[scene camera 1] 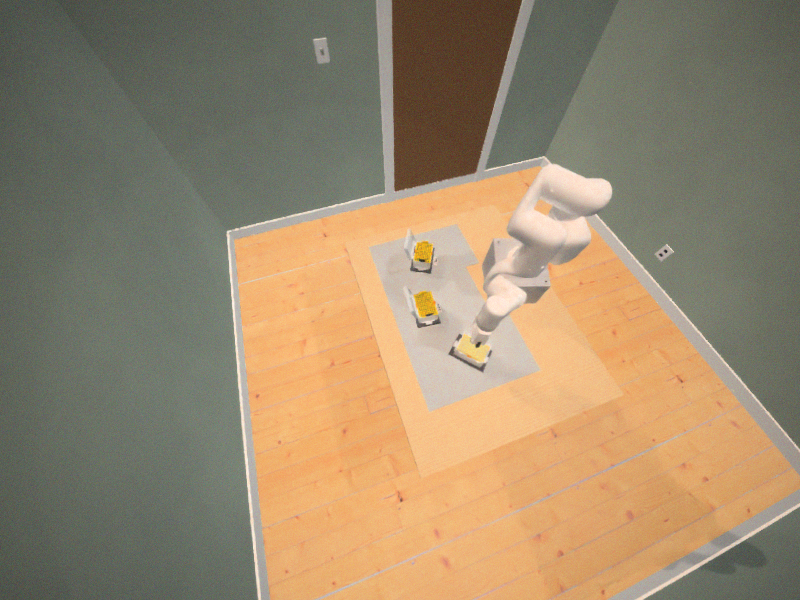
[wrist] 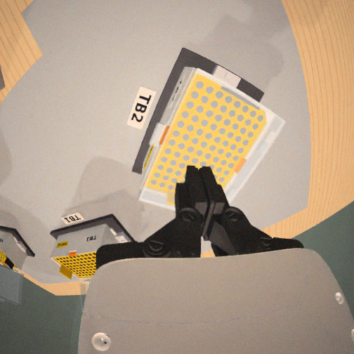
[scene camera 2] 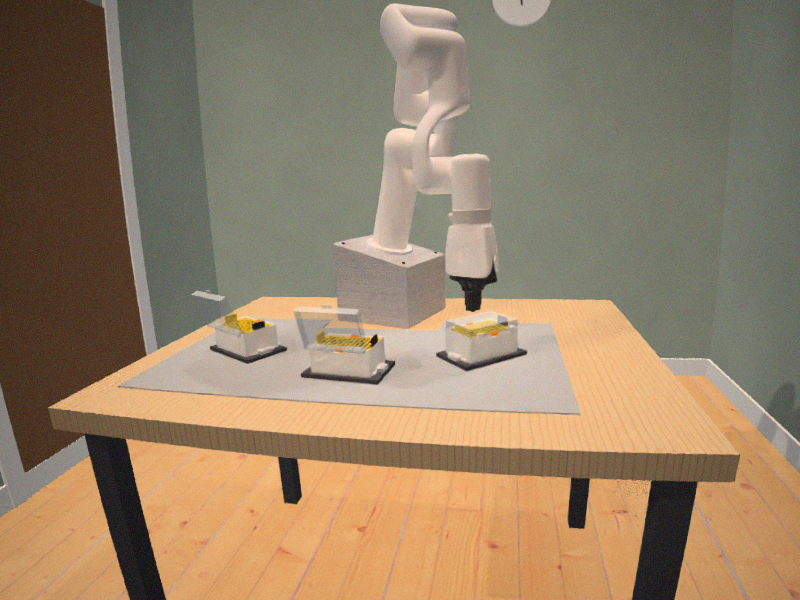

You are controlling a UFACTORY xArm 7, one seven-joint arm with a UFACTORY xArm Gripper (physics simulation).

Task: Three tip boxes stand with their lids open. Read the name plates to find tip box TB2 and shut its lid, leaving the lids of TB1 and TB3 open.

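Places are measured from the arm's base along level axes (x ahead, y left, z up), in centimetres.
Pixels of known places: gripper, fingertip midpoint: (scene camera 1: 473, 341) (scene camera 2: 473, 310); arm's base at its link origin: (scene camera 2: 388, 248).
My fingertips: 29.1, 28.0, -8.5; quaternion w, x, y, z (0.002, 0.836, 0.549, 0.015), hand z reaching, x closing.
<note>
Ahead of a thing's pixels: the offset from my fingertips to its top centre, as dx, dy, dz. "pt": to the spot under its first point. Level surfaces: height alone.
Tip box TB2 @(-0.8, +0.8, -1.9) (scene camera 1: 469, 352) (scene camera 2: 482, 346) (wrist: 220, 120) stands at the right in scene camera 2, with its clear lid down flat over the pale-looking yellow rack. Its name plate (wrist: 141, 108) reads TB2. TB1 (scene camera 1: 425, 303) (scene camera 2: 342, 362) (wrist: 75, 264) stands in the middle, its clear lid @(pt +22.3, -20.5, +4.6) (scene camera 1: 408, 301) upright. The third box @(+6.8, -49.3, -3.0) (scene camera 1: 423, 253) (scene camera 2: 244, 342) (wrist: 11, 254) stands at the far left in scene camera 2, its lid @(+14.1, -52.2, +5.7) (scene camera 1: 409, 244) (scene camera 2: 208, 296) up; its plate is not readable. My gripper (scene camera 2: 473, 308) (wrist: 194, 182) is shut and empty, a little above TB2's lid.
The boxes stand on a grey mat @(dz -9.6) (scene camera 1: 445, 390) (scene camera 2: 516, 397) on the wooden table @(dz -9.9) (scene camera 1: 516, 426) (scene camera 2: 413, 426). The arm's grey base block (scene camera 1: 536, 288) (scene camera 2: 371, 287) stands behind the mat in scene camera 2. The raised lids of TB1 and the third box stick up above their racks.
</note>
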